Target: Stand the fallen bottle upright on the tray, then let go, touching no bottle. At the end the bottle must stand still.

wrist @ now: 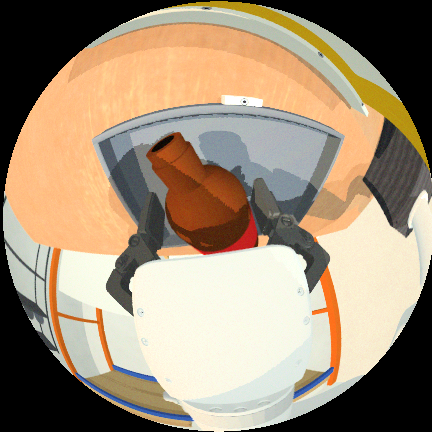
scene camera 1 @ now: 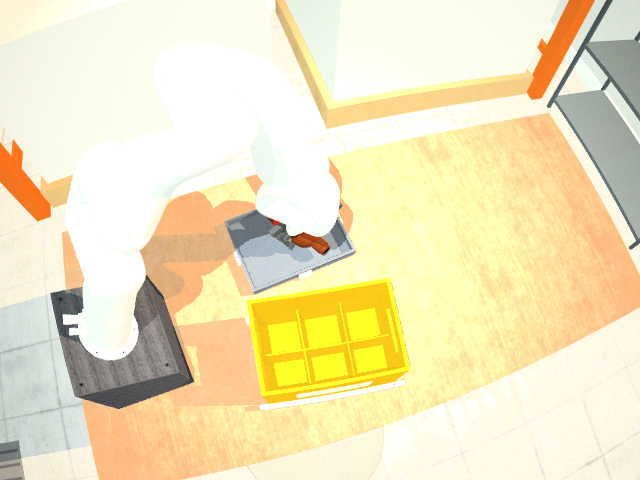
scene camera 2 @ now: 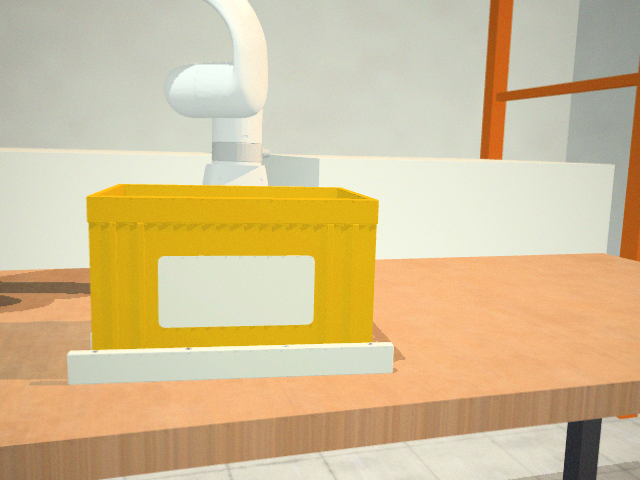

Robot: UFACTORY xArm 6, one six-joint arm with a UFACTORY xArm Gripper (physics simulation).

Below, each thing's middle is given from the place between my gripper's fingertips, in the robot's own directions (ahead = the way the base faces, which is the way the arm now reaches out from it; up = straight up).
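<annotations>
Position of my hand: 10 mm beyond the brown bottle (wrist: pixel 206 205), 10 mm lower than it and 20 mm to the right of it.
</annotations>
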